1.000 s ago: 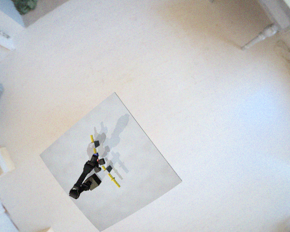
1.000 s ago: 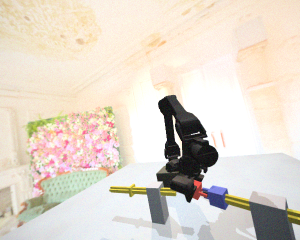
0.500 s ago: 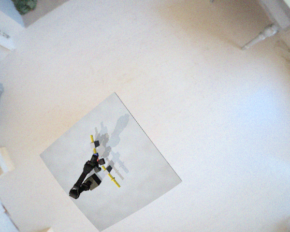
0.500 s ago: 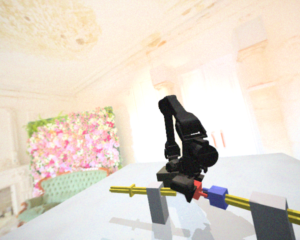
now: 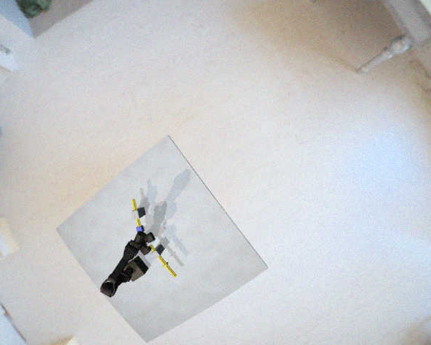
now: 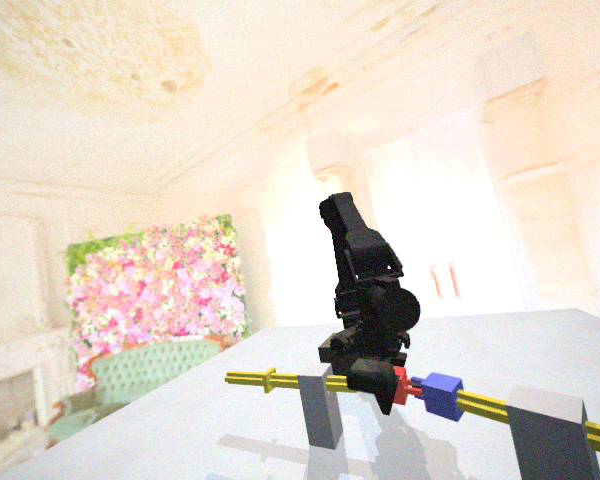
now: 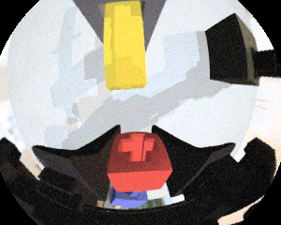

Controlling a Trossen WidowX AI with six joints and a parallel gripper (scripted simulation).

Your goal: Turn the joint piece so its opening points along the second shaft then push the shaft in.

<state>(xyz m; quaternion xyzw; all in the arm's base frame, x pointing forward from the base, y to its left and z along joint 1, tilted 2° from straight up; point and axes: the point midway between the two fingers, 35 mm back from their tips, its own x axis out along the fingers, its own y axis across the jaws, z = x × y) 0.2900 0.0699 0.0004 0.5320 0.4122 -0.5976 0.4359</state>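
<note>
Now: the red square joint piece 10 mm ahead of my gripper tip, 20 mm to the left of it and 40 mm above it.
</note>
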